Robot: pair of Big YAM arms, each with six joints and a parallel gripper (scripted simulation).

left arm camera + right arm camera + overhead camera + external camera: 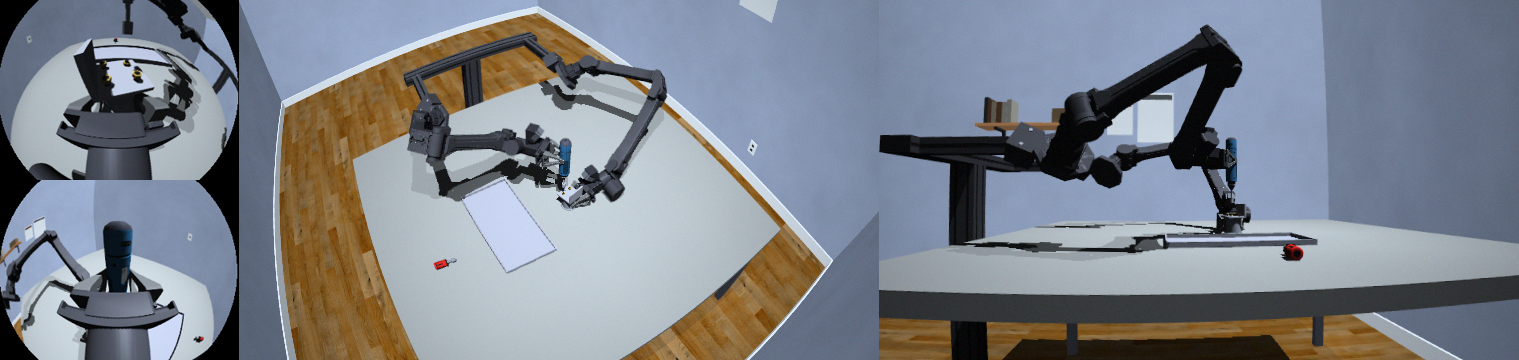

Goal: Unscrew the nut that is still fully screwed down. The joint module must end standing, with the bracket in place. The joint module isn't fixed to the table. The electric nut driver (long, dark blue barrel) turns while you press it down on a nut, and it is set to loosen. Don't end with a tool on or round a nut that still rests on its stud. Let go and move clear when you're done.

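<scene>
My left gripper is now 50 mm below the bracket. Also, from my left hand: red tool 590 mm to the right, 30 mm ahead, 10 mm below.
</scene>
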